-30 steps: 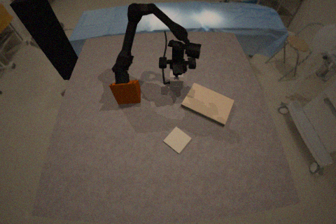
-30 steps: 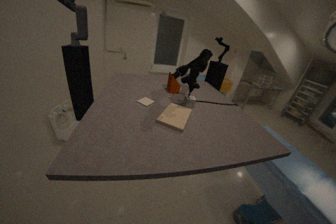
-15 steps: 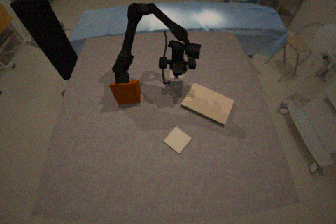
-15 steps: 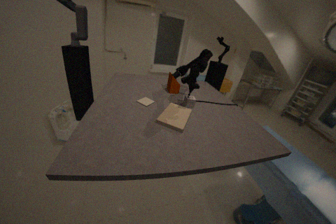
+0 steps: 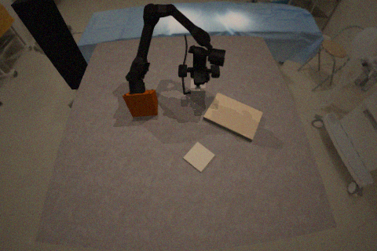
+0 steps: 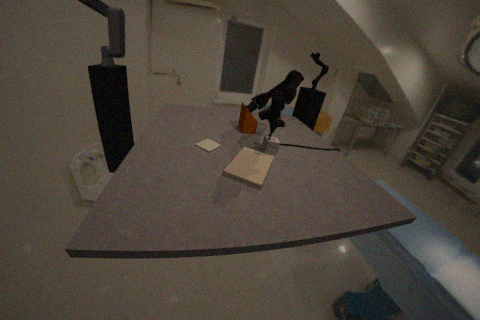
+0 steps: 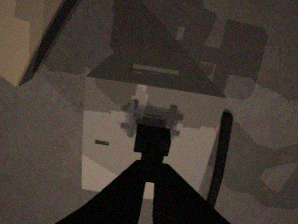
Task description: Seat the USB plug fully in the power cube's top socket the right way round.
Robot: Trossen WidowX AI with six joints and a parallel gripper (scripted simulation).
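Right now my gripper tip is 20 mm above the dark USB plug. Also, from my gripper tip: tan flat board 160 mm ahead, 150 mm to the right, 100 mm below; then small white square tile 40 mm behind, 340 mm to the right, 110 mm below.
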